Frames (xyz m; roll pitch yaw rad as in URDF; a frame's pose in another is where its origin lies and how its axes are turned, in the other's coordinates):
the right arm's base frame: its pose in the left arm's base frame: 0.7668 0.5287 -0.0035 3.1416 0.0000 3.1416
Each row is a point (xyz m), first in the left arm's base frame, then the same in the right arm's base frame.
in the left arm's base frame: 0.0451 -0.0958 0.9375
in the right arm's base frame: 0.7217 -0.6245 -0.9410
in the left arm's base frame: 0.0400 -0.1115 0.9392
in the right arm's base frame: 0.7268 -0.6402 -0.9427
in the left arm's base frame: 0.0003 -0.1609 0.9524
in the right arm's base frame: 0.7665 -0.6896 -0.9559
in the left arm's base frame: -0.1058 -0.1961 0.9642
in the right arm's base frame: 0.8726 -0.7248 -0.9677
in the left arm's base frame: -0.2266 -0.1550 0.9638
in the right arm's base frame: 0.9934 -0.6837 -0.9673
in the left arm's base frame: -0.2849 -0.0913 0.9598
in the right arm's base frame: 1.0517 -0.6200 -0.9633
